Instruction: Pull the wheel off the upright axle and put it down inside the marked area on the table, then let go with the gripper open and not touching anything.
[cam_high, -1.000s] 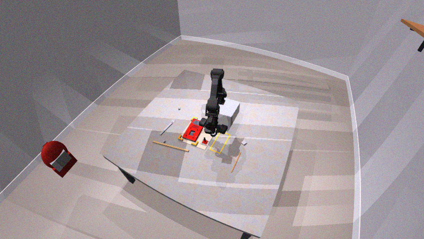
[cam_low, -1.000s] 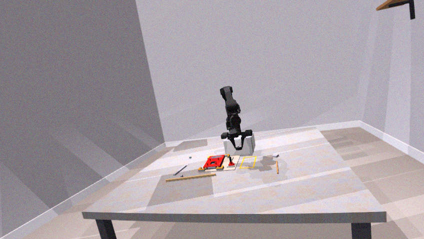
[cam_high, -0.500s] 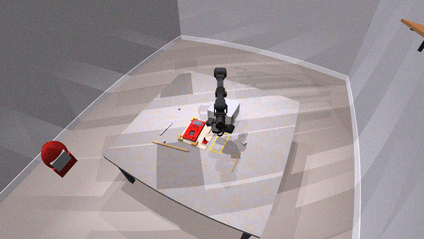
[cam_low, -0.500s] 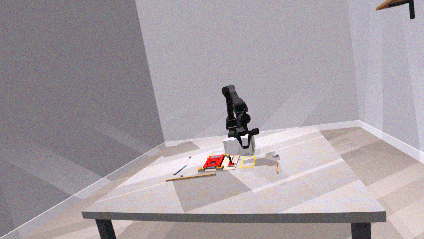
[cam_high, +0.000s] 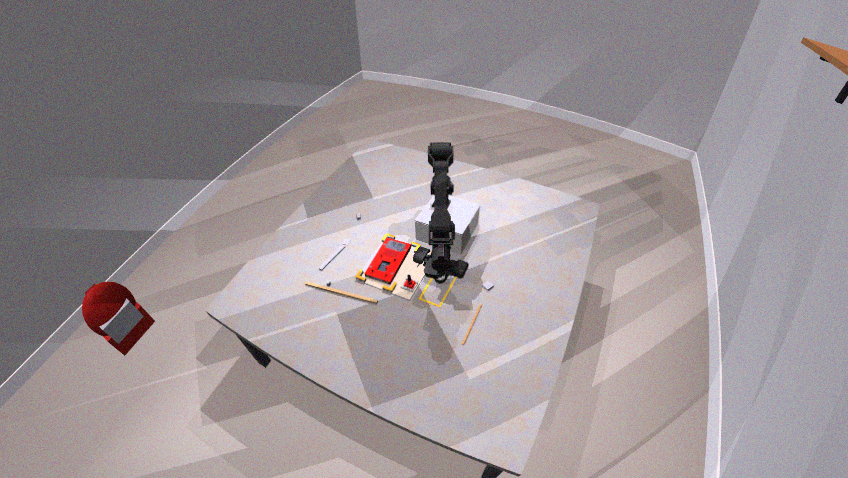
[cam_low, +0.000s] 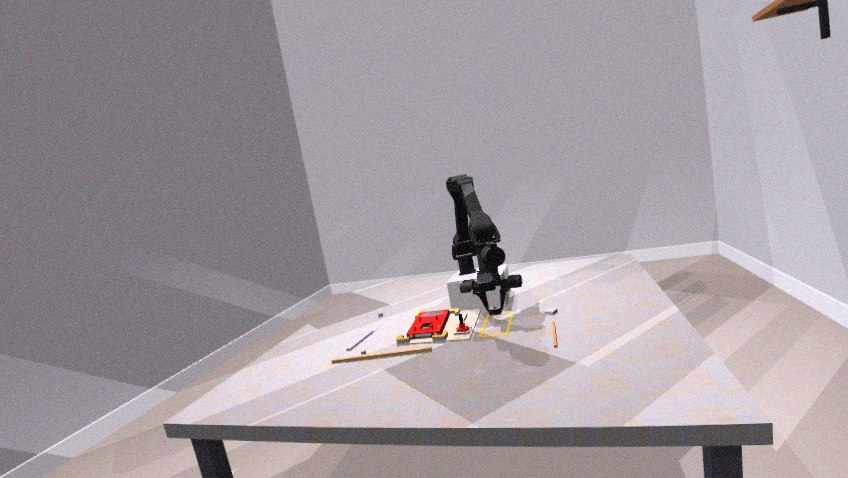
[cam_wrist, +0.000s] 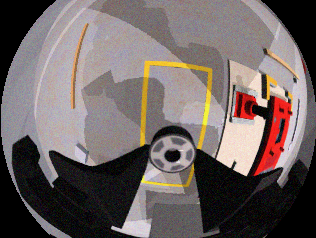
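The wheel lies right at my gripper tip. Round my gripper tip: upright axle (40 mm ahead, 100 mm to the right, 10 mm below); grey bar (20 mm ahead, 450 mm to the right, 40 mm below).
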